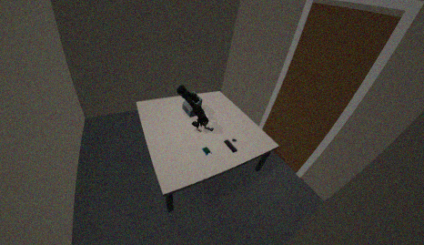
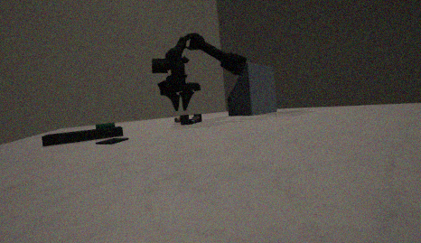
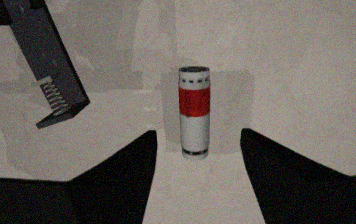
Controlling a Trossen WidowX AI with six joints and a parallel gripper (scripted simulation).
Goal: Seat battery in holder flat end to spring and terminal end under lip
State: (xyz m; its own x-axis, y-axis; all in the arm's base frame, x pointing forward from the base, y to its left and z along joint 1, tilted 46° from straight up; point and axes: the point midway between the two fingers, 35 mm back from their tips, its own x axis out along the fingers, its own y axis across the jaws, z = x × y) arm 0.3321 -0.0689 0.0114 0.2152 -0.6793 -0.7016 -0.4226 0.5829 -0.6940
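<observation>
Now: gripper tip 30 mm above the battery. Round my gripper tip: thin dark plate: 230 mm ahead, 320 mm to the left, 40 mm below; long black bar: 300 mm ahead, 230 mm to the left, 30 mm below.
</observation>
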